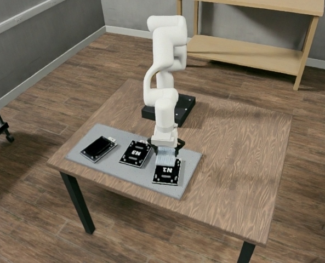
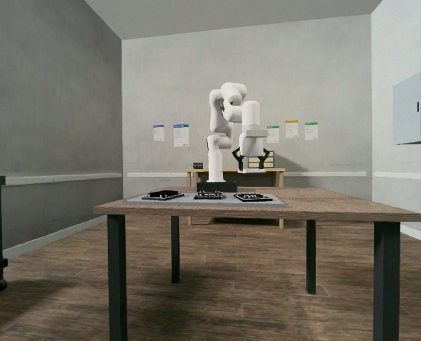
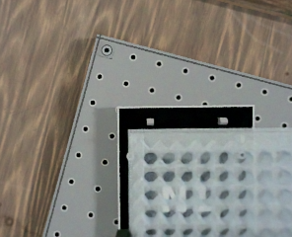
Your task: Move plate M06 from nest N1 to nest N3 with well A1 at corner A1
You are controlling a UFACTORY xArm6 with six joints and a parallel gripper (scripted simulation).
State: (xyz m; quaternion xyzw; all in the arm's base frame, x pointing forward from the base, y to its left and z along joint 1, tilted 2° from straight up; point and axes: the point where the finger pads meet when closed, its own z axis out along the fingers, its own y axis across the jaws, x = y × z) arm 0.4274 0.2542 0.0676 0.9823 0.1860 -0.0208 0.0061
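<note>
Right now the nest N3 is 20 cm to the right of my hand, 13 cm below it and 2 cm behind it. Round my hand: black plate: 39 cm to the right, 11 cm below, 4 cm ahead; white well plate: 1 cm below; nest N1: 13 cm below.
</note>
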